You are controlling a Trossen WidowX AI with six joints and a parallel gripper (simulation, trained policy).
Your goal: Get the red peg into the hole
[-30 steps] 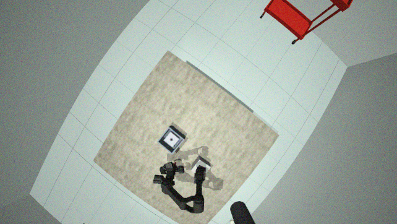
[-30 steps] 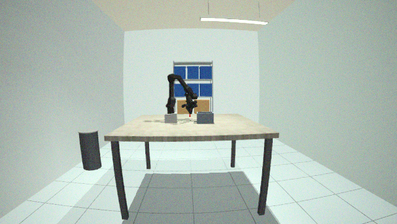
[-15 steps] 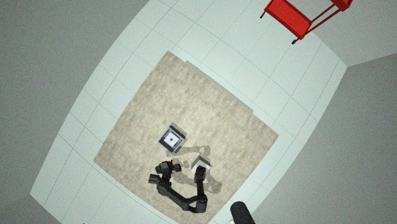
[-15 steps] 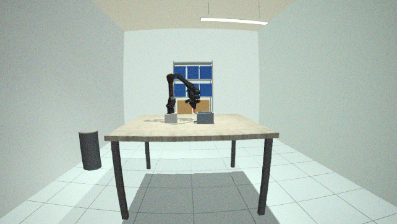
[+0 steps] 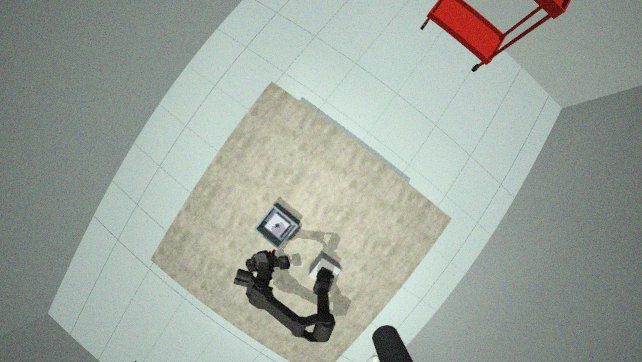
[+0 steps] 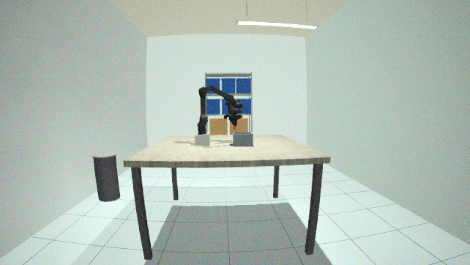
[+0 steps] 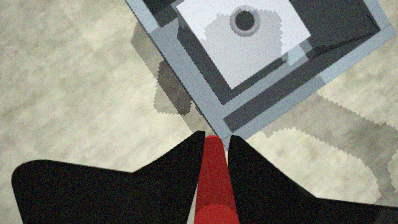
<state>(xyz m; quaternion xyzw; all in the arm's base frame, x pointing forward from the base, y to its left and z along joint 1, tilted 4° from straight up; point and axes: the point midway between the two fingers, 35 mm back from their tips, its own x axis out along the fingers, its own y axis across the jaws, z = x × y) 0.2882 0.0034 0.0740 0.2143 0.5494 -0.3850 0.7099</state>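
Now: the grey box 12 cm below my gripper tip, 9 cm to the right of it and 4 cm ahead of it. Also, from my gripper tip: red peg: 1 cm to the left, 1 cm behind, 1 cm above.
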